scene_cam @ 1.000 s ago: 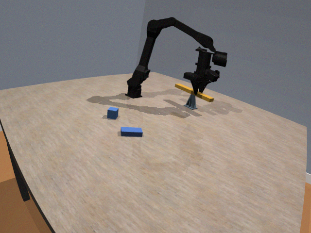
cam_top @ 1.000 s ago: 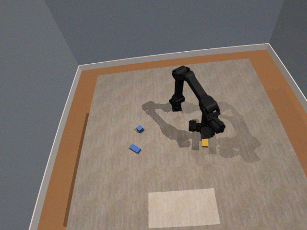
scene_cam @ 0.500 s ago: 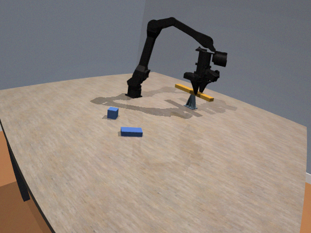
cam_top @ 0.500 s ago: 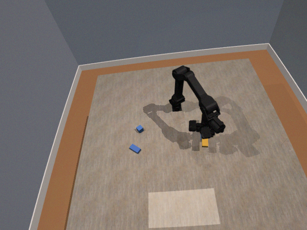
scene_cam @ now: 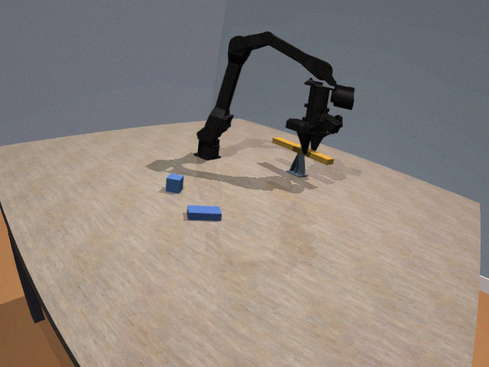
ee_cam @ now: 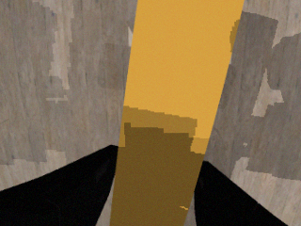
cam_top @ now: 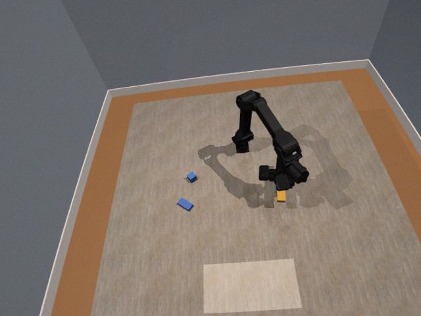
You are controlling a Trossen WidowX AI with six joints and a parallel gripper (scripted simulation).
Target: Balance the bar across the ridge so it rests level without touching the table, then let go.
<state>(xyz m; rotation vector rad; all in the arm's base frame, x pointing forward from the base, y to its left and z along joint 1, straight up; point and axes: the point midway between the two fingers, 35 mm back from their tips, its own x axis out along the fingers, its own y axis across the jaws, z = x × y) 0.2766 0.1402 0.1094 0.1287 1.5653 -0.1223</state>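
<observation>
Right now the yellow bar is 30 mm behind my gripper tip. From my gripper tip the other things lie so: blue cube (110 mm behind, 400 mm to the right, 60 mm below); flat blue block (20 mm ahead, 430 mm to the right, 70 mm below).
</observation>
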